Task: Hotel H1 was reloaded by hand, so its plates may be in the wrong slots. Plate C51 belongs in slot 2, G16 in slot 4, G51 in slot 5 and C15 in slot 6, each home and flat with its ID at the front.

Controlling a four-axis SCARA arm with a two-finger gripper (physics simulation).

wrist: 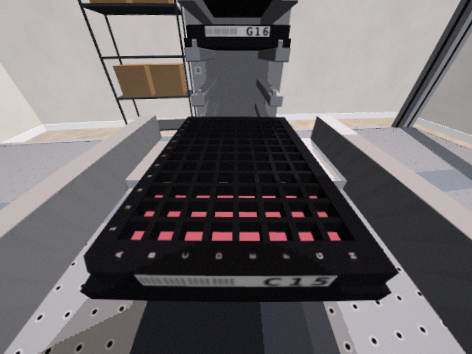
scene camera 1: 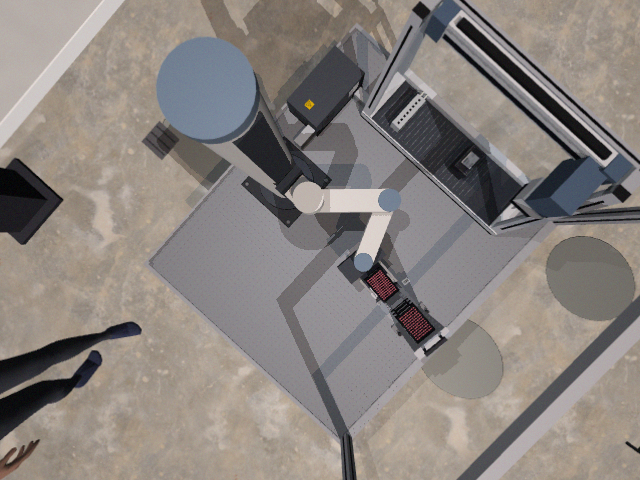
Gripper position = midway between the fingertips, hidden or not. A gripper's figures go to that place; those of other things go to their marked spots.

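My gripper (wrist: 236, 130) sits 0.11 m from the lens. As for the hotel H1 (wrist: 236, 71), I find it 0.30 m from the lens.
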